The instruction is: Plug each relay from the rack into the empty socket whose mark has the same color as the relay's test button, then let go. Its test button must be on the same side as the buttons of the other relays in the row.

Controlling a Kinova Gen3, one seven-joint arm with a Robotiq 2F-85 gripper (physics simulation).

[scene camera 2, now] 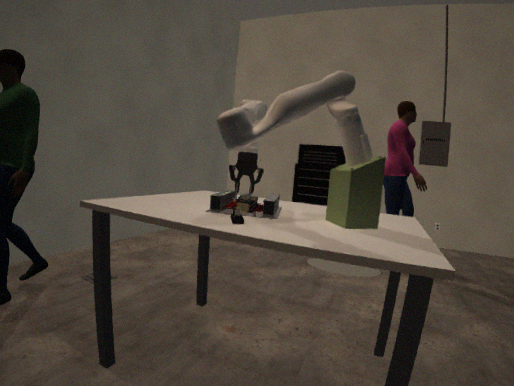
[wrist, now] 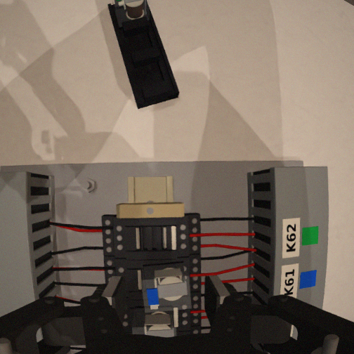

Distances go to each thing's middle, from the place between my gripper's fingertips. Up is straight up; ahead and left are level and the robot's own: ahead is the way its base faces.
Scene:
Now: hand 50 mm above the beige end block [wrist: 129, 209], 40 mm to the right of it and 30 mm past it. Also, from my hand: black relay rack [wrist: 150, 75]: 150 mm to the left, 110 mm behind, 60 mm below.

